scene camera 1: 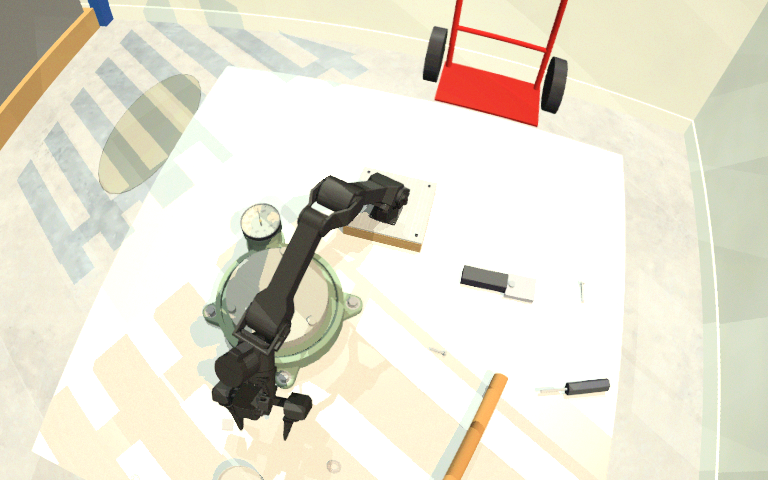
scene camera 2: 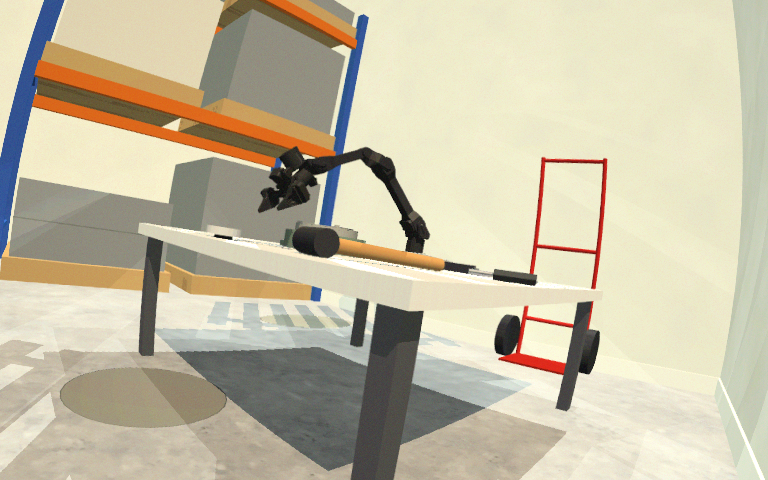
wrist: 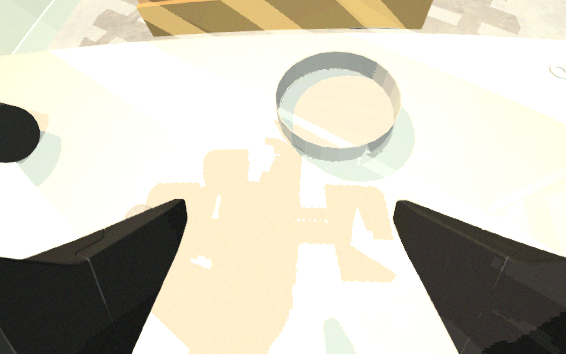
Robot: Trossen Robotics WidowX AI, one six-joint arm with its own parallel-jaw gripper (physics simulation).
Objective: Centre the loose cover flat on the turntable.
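Where they show: gripper, fingertip midpoint: (scene camera 1: pixel 263 434) (scene camera 2: pixel 267 210) (wrist: pixel 291 209); arm's base at its link origin: (scene camera 1: pixel 386 211).
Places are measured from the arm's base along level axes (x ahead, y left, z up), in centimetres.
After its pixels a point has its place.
The loose cover appears to be a shallow round grey-white piece with a thin upright wall (scene camera 1: pixel 240 468) {z -3.1, x 69.3, y -6.5 cm} (scene camera 2: pixel 223 230) {z -1.8, x 75.7, y 0.8 cm} (wrist: pixel 330 61) {z -2.1, x 78.8, y -3.1 cm}. It lies on the table, partly cut off at the bottom of scene camera 1; in the wrist view it is beyond the fingertips, right of centre. The turntable appears to be the round grey disc (scene camera 1: pixel 314 288) {z 4.8, x 27.1, y -6.4 cm} (scene camera 2: pixel 345 232) {z 3.6, x 31.5, y -2.2 cm} in a green lugged housing (scene camera 1: pixel 320 345) {z 2.0, x 37.6, y -0.7 cm}, partly hidden by the arm in scene camera 1. My gripper (scene camera 1: pixel 263 432) {z 6.0, x 61.0, y -3.0 cm} (scene camera 2: pixel 270 209) {z 6.0, x 61.0, y -3.0 cm} (wrist: pixel 291 209) {z 6.0, x 61.0, y -3.0 cm} is open and empty, raised above the table between housing and cover.
A round gauge (scene camera 1: pixel 260 221) {z 6.1, x 17.2, y -24.3 cm} adjoins the housing. A mallet (scene camera 1: pixel 475 427) {z -0.2, x 42.7, y 35.7 cm} (scene camera 2: pixel 396 253) {z -0.9, x 45.6, y 37.5 cm}, a scraper (scene camera 1: pixel 484 278) {z -1.1, x 7.8, y 27.1 cm}, a screwdriver (scene camera 1: pixel 587 387) {z -1.2, x 25.9, y 58.7 cm} and small screws (scene camera 1: pixel 437 350) {z -3.4, x 27.6, y 22.4 cm} (scene camera 1: pixel 582 291) {z -3.4, x 0.9, y 52.6 cm} lie right of it. A washer (scene camera 1: pixel 333 466) {z -3.8, x 61.1, y 10.9 cm} lies near the cover. The arm stands on a wooden block (scene camera 1: pixel 421 209) {z -0.1, x -3.9, y 7.6 cm}.
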